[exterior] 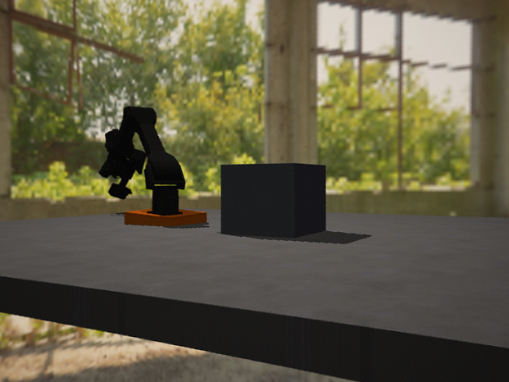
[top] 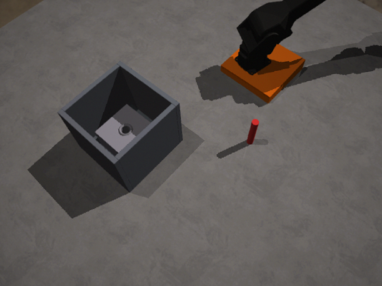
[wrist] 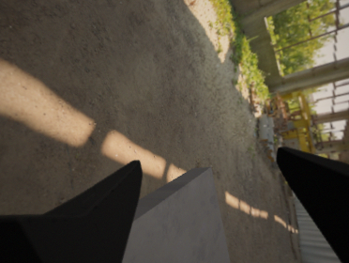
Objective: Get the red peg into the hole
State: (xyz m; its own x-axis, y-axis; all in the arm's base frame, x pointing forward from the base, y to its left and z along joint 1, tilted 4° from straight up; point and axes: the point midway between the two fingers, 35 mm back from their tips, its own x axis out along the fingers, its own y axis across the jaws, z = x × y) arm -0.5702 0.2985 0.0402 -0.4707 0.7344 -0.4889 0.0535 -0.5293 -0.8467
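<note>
Right now the red peg is 72 cm ahead of my gripper tip, 17 cm to the right of it and 6 cm below it. Round my gripper tip: light grey plate 93 cm ahead, 31 cm to the right, 5 cm below.
</note>
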